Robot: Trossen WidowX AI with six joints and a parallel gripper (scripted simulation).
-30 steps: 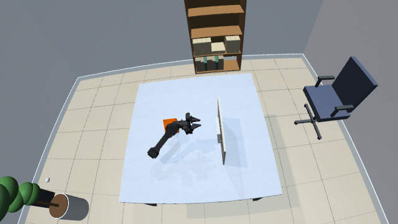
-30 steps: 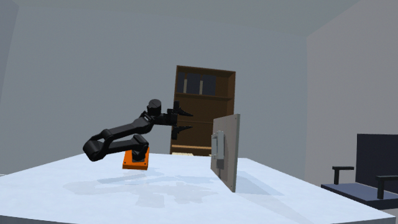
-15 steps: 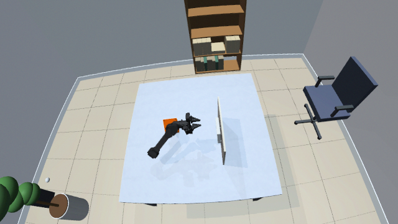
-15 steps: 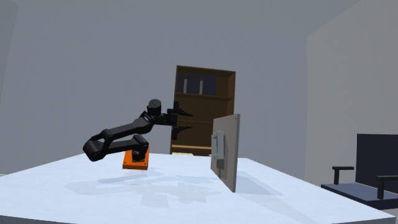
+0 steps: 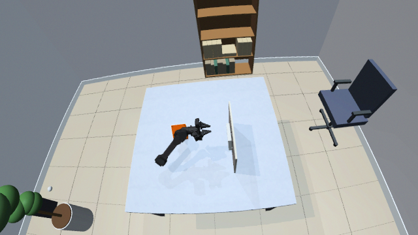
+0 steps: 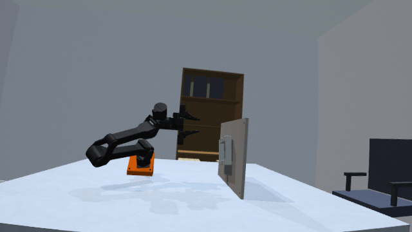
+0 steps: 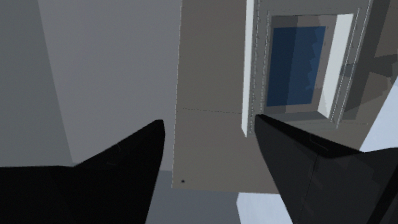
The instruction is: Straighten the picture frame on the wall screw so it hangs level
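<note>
Right now my gripper tip is 130 mm short of the picture frame, 110 mm above it and 30 mm to the left of it. Round my gripper tip: wall panel: 140 mm ahead, 120 mm below, 40 mm to the right.
</note>
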